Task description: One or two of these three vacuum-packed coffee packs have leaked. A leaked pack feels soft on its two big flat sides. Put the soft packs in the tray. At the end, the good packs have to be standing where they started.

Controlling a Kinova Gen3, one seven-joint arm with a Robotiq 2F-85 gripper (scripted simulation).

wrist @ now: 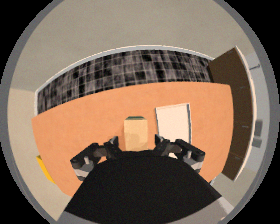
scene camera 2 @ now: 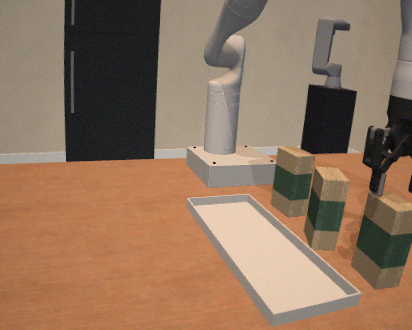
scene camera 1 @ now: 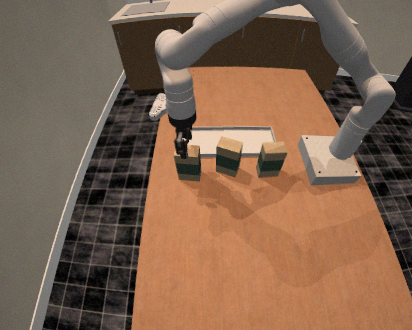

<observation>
white tray: wrist 175, 122; scene camera 2; scene camera 1
same spot on white tray: [scene camera 2: 288, 274] = [scene camera 1: 203, 144]
</observation>
